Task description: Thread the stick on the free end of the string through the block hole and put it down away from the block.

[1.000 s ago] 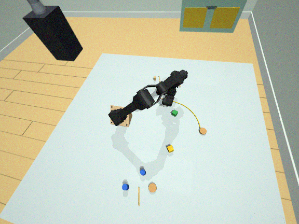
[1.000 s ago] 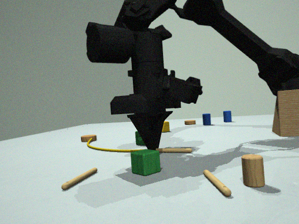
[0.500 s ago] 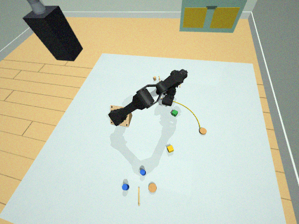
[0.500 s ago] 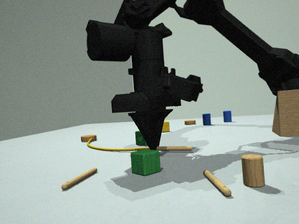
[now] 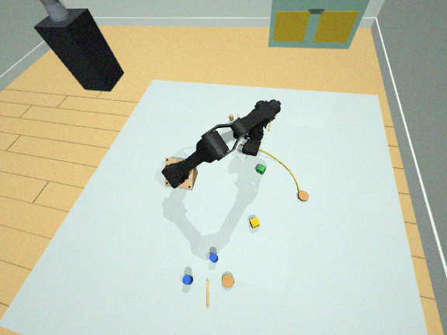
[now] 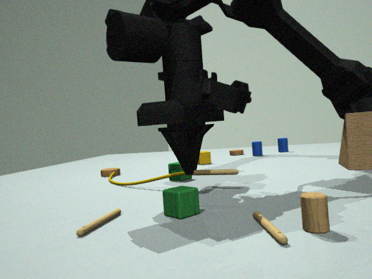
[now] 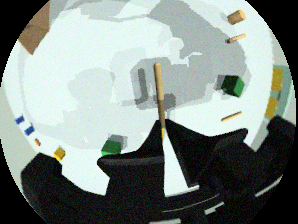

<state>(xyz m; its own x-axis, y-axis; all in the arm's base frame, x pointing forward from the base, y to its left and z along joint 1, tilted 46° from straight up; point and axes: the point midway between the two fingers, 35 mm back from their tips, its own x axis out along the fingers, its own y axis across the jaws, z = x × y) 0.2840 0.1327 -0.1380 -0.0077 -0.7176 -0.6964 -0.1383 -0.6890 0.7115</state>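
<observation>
The yellow cube lies 340 mm to the right of my gripper tip, 50 mm ahead of it and 10 mm below it. From my gripper tip the other things lie so: wooden cylinder: 180 mm to the left, 140 mm behind, 10 mm below.
</observation>
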